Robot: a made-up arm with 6 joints. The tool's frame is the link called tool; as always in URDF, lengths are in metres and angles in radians. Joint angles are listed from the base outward.
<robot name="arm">
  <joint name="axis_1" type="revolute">
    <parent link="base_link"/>
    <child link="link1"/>
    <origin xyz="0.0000 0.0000 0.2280" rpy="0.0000 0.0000 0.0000"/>
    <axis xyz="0 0 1"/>
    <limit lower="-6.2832" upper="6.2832"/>
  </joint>
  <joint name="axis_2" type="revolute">
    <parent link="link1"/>
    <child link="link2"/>
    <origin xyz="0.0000 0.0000 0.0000" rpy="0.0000 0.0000 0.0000"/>
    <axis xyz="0 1 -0.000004"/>
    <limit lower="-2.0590" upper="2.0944"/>
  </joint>
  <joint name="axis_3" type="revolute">
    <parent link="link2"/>
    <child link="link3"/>
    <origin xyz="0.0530 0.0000 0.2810" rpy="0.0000 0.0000 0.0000"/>
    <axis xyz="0 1 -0.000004"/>
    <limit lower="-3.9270" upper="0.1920"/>
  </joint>
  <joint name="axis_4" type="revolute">
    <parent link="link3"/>
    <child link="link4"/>
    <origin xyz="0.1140 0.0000 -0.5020" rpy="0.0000 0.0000 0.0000"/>
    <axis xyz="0 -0.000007 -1"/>
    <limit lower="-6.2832" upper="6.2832"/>
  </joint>
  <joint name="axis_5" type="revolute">
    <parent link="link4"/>
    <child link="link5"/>
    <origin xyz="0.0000 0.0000 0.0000" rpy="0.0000 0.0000 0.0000"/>
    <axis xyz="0 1 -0.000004"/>
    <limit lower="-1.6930" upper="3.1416"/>
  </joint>
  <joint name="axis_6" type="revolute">
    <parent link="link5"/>
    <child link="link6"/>
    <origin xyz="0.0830 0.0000 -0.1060" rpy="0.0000 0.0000 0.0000"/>
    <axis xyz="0 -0.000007 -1"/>
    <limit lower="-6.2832" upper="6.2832"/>
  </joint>
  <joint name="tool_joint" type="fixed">
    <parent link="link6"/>
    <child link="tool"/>
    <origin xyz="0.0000 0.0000 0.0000" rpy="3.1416 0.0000 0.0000"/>
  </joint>
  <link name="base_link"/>
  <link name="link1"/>
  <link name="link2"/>
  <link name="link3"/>
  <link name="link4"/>
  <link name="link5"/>
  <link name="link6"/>
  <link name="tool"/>
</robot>
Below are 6 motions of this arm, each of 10 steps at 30 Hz.
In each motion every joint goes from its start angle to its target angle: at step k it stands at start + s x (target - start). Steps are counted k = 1, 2, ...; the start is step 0. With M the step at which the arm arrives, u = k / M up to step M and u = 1 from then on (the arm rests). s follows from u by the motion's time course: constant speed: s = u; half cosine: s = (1 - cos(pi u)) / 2; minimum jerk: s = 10 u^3 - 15 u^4 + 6 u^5.
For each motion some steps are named. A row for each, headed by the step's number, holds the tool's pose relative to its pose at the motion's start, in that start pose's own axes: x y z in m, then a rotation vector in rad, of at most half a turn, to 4 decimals.
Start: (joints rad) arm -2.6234 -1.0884 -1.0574 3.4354 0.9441 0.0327
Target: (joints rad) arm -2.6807 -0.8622 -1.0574 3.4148 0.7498 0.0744
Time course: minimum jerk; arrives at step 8
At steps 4, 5, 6, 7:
4: 0.0775 -0.0291 -0.0310 0.0245 0.1976 -0.0384
5: 0.1100 -0.0439 -0.0481 0.0396 0.2860 -0.0548
6: 0.1336 -0.0559 -0.0624 0.0527 0.3534 -0.0671
7: 0.1452 -0.0622 -0.0701 0.0600 0.3877 -0.0732

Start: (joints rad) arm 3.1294 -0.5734 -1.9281 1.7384 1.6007 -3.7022
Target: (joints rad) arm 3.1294 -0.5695 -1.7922 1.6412 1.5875 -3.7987
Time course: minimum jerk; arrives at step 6
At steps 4, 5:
4: 0.0289 -0.0678 -0.0124 0.0750 0.0213 0.0352
5: 0.0364 -0.0823 -0.0152 0.0907 0.0278 0.0431

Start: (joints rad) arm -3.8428 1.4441 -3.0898 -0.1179 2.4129 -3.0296
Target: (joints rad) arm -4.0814 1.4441 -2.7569 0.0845 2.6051 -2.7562
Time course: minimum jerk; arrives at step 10
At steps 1, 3, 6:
1: -0.0010 -0.0010 0.0012 -0.0018 0.0049 0.0023
3: -0.0188 -0.0200 0.0237 -0.0331 0.0946 0.0427
6: -0.0646 -0.0826 0.1047 -0.1301 0.4007 0.1642

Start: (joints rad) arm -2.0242 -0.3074 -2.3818 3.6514 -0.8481 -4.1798
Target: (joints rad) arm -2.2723 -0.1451 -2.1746 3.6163 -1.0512 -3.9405
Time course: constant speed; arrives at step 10
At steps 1, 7, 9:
1: -0.0207 -0.0021 0.0139 0.0208 -0.0565 0.0282
7: -0.1563 -0.0087 0.0713 0.1121 -0.4007 0.2270
9: -0.2040 -0.0092 0.0803 0.1300 -0.5158 0.3038

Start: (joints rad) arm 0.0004 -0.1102 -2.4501 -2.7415 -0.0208 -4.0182
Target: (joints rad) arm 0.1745 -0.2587 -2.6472 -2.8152 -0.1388 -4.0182
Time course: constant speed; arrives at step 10
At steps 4, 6, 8, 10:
4: 0.0906 0.0288 -0.0259 0.0020 0.1087 0.0276
6: 0.1326 0.0471 -0.0430 -0.0009 0.1616 0.0420
8: 0.1719 0.0678 -0.0627 -0.0064 0.2132 0.0568
10: 0.2083 0.0908 -0.0847 -0.0145 0.2635 0.0722

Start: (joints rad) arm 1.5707 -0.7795 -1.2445 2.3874 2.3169 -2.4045
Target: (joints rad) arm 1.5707 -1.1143 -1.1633 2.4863 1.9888 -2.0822
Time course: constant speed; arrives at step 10
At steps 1, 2, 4, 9, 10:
1: 0.0076 0.0051 0.0133 -0.0067 -0.0132 0.0128
2: 0.0153 0.0098 0.0266 -0.0143 -0.0256 0.0255
4: 0.0315 0.0179 0.0529 -0.0318 -0.0475 0.0512
9: 0.0753 0.0305 0.1175 -0.0869 -0.0852 0.1170
10: 0.0846 0.0316 0.1301 -0.0995 -0.0897 0.1306

